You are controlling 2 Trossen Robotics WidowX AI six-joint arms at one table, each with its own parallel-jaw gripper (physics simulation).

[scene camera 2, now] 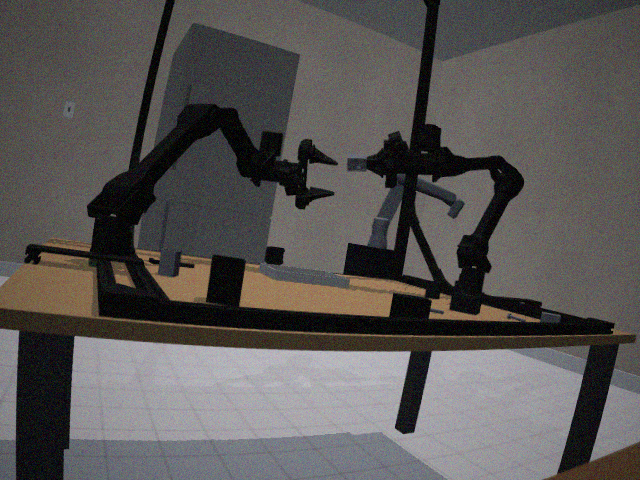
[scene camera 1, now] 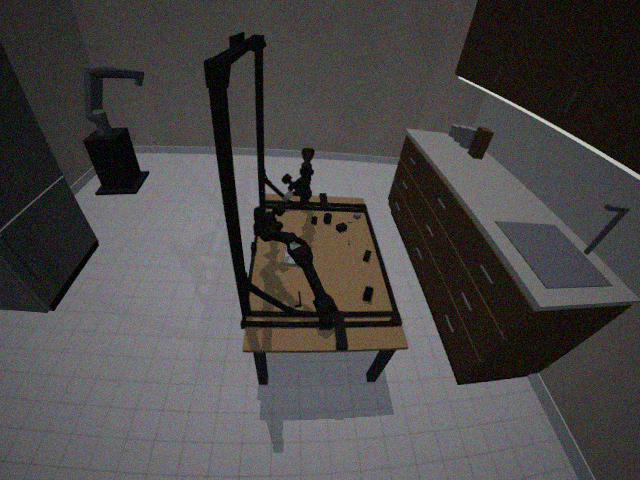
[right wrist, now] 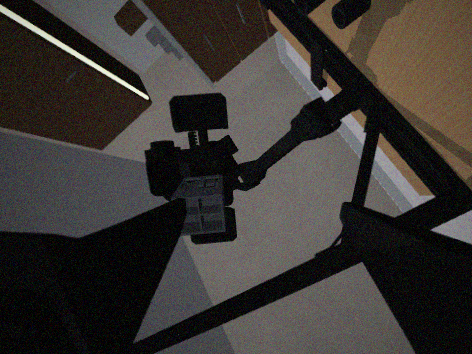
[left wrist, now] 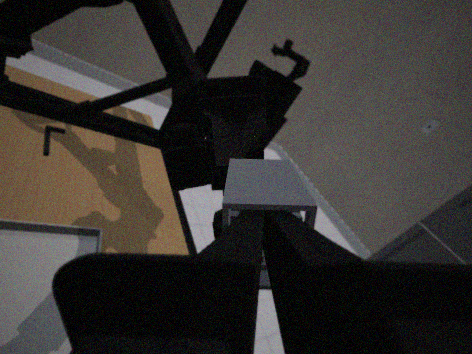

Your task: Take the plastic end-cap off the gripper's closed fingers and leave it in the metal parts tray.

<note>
The pictures show: my left gripper, my right gripper, a grey plastic end-cap and a grey metal parts tray.
My left gripper shows as well in the right wrist view and in the left wrist view. My right gripper shows as well in the right wrist view and in the left wrist view.
</note>
